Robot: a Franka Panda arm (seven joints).
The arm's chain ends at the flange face. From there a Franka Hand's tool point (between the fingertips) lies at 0.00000 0.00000 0.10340 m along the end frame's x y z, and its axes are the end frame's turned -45 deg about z.
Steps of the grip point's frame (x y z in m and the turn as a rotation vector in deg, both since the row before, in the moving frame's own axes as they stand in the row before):
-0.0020 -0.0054 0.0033 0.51 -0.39 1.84
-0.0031 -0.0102 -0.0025 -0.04 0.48 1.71
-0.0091 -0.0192 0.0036 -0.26 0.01 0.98
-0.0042 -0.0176 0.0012 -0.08 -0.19 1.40
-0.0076 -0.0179 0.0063 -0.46 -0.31 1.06
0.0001 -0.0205 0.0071 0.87 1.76 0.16
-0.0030 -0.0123 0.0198 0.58 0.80 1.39
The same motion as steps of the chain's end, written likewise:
-0.0041 -0.0022 0.0033 0.08 -0.64 1.84
-0.0101 -0.0045 -0.0025 0.31 0.37 1.71
-0.0204 -0.0075 0.0036 -0.18 0.19 0.98
-0.0153 -0.0098 0.0012 -0.19 -0.08 1.40
-0.0182 -0.0083 0.0063 -0.54 0.11 1.06
-0.0156 -0.0112 0.0072 1.86 0.63 0.16
-0.0111 -0.0048 0.0198 0.98 0.16 1.39

